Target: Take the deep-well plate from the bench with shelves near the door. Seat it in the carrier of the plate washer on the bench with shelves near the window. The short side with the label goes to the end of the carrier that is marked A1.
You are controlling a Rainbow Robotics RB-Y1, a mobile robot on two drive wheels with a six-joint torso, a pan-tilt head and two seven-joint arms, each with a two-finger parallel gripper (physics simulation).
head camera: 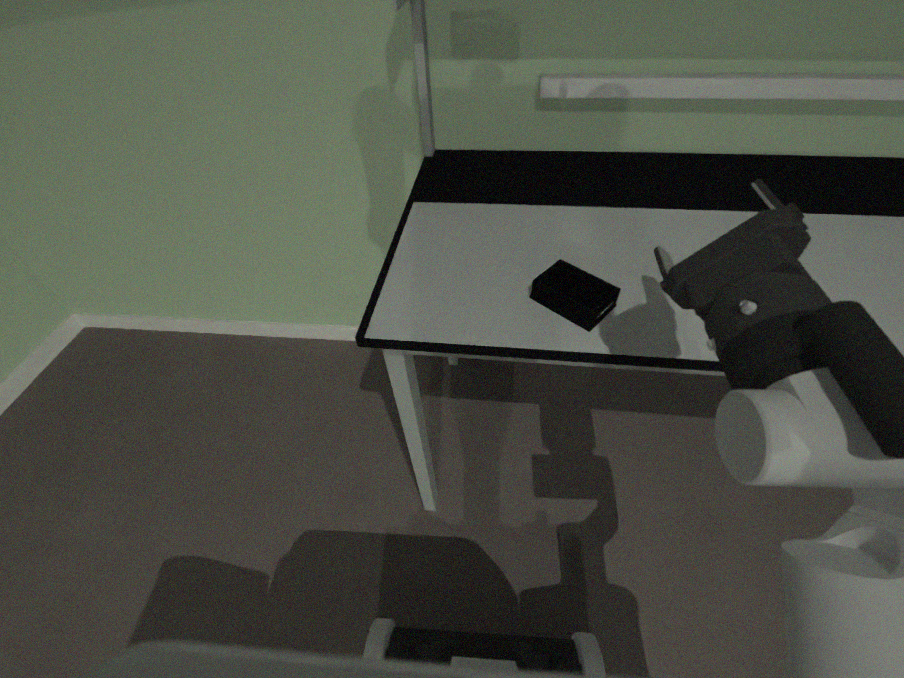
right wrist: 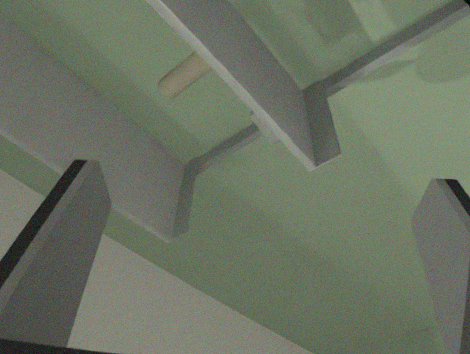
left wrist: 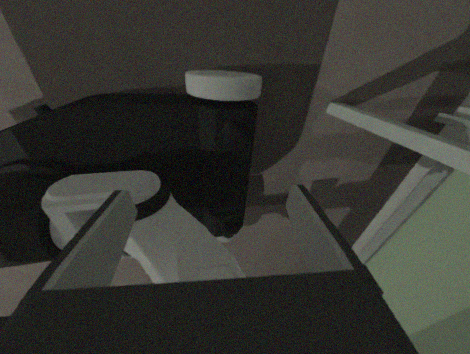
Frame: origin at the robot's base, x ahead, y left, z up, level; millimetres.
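Seen in the pictures: left gripper, fingertip midpoint: (left wrist: pixel 213 198); right gripper, fingertip midpoint: (head camera: pixel 706 221) (right wrist: pixel 263 191).
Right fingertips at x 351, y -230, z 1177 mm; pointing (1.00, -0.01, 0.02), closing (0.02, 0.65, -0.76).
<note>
Offsets run from my right fingertips to a thing's top centre. "*": to the spot under its first point. Level surfaces: height alone.
The black deep-well plate @[dx +151, dy +82, dz -220 mm] (head camera: pixel 573 294) lies flat on the bench @[dz -261 mm] (head camera: pixel 452 291), turned at an angle, near the front edge. A small light mark shows low on its right-hand end; whether it is the label I cannot tell. My right gripper (head camera: pixel 708 218) (right wrist: pixel 263 191) is open and empty. It hangs above the bench, to the right of the plate in the head view, with its fingers pointing toward the back. My left gripper (left wrist: pixel 213 198) is open and empty, away from the bench. The plate washer and its carrier do not show.
The bench has a black rear strip (head camera: pixel 584 180), an upright post (head camera: pixel 422 80) at its back left corner and a front leg @[* dx +80, dy +410, dz -626 mm] (head camera: pixel 412 430). In the right wrist view, an upper shelf @[dz +175 mm] (right wrist: pixel 255 70) and a lower shelf (right wrist: pixel 125 150) show, with a tan rounded thing @[* dx +613, dy +106, dz +308 mm] (right wrist: pixel 182 75) between them.
</note>
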